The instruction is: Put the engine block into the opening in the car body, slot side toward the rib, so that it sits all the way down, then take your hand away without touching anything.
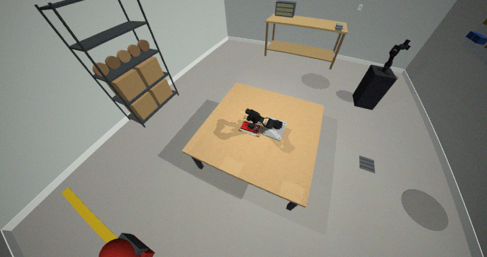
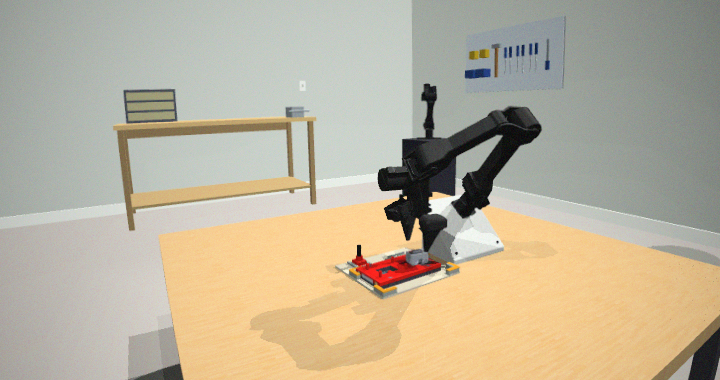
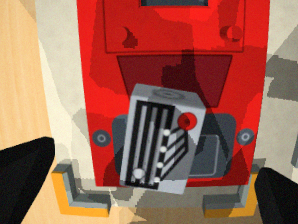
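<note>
The grey engine block lies 3 cm below my gripper tip.
</note>
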